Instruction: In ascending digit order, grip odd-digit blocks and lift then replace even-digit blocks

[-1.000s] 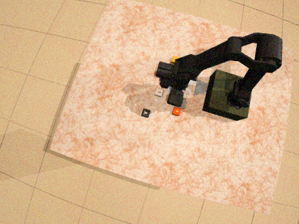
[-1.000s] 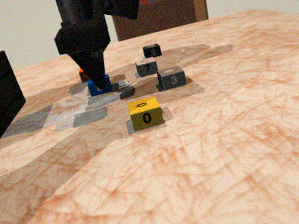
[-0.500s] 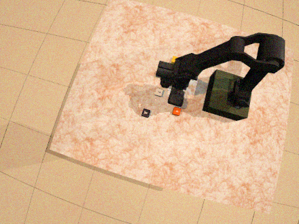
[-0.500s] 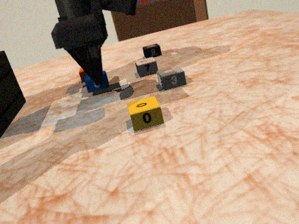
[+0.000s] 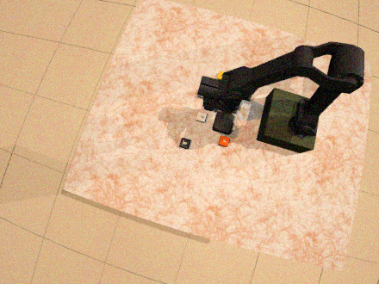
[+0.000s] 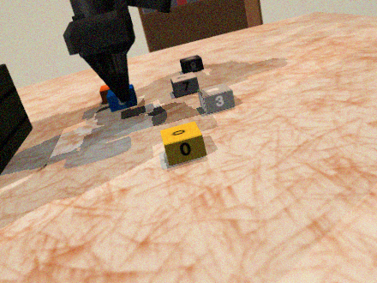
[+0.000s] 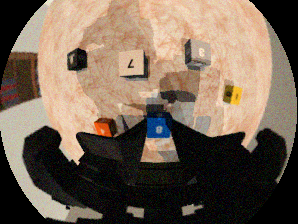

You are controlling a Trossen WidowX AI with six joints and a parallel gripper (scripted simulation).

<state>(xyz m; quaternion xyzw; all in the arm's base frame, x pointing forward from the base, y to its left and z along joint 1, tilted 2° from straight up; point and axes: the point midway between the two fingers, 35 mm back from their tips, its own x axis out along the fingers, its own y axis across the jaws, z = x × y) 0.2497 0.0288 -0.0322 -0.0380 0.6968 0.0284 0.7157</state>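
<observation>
Now: gripper tip 90 mm short of the black block, 160 mm to the right of it and 10 mm above it. Round my gripper tip: white block: 70 mm ahead, 40 mm to the left, 10 mm below; blue block: right at my gripper tip; orange block: 30 mm behind, 100 mm to the left, 10 mm below.
</observation>
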